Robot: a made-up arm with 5 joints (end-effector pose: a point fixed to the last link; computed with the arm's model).
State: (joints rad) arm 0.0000 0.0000 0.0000 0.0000 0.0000
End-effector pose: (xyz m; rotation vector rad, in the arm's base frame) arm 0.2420 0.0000 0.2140 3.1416 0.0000 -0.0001
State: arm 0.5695 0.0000 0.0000 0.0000 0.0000
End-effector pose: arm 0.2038 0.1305 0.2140 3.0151 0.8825 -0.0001
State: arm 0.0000 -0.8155 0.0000 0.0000 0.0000
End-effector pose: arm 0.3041 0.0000 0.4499 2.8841 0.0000 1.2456
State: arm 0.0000 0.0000 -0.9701 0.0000 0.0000
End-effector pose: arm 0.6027 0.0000 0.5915 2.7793 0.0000 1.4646
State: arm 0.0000 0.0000 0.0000 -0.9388 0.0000
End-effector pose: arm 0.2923 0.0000 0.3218 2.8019 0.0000 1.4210
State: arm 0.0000 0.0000 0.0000 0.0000 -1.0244
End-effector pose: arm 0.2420 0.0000 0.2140 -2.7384 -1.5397 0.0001
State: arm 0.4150 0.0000 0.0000 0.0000 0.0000
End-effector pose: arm 0.2214 0.0976 0.2140 3.0742 0.6472 -0.0001
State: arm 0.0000 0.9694 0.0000 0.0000 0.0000
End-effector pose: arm -0.0196 0.0000 0.0969 2.7797 0.0000 -1.4639
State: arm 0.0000 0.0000 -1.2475 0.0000 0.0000
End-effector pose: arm 0.6242 0.0000 0.7449 2.5501 0.0000 1.8348
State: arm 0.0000 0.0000 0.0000 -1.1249 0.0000
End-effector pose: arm 0.2892 0.0000 0.3460 2.6577 0.0000 1.6752
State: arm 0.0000 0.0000 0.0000 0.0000 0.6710
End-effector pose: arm 0.2420 0.0000 0.2140 2.9664 -1.0343 -0.0001
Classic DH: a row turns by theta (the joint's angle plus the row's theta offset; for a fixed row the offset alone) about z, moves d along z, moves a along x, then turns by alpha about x. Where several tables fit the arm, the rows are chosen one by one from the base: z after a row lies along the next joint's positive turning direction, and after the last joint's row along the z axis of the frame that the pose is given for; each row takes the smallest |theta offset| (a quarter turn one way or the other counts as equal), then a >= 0, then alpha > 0; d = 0 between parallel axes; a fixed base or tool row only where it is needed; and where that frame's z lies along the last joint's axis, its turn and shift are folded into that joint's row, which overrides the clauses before.
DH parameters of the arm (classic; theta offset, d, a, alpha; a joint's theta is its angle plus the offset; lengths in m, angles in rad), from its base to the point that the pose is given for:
joint 1: 0 0.4038 0 -1.5708
joint 2: -1.3848 0 0.3472 0
joint 3: -0.4084 0 -0.4383 0
joint 4: -1.3483 0 -0.0811 1.5708
joint 5: 3.1416 0.1035 0 0

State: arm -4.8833 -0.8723 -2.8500 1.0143 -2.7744
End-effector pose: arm -0.0962 -0.5572 1.1048 -0.2443 0.4303 1.7361
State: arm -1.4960 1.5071 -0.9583 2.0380 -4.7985
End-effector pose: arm 0.0060 -0.0804 -0.0084 -0.0689 0.8545 3.0111
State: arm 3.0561 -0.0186 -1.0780 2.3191 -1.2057
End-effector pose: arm -0.4112 0.0352 0.5254 -1.0717 1.7089 -0.8506
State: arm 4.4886 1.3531 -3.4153 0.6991 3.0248
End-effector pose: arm -0.1767 -0.7765 0.7598 1.4869 1.3357 -1.3241
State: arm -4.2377 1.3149 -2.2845 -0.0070 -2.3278
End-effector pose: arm -0.4044 0.7869 0.2752 -1.5387 2.1743 1.4007
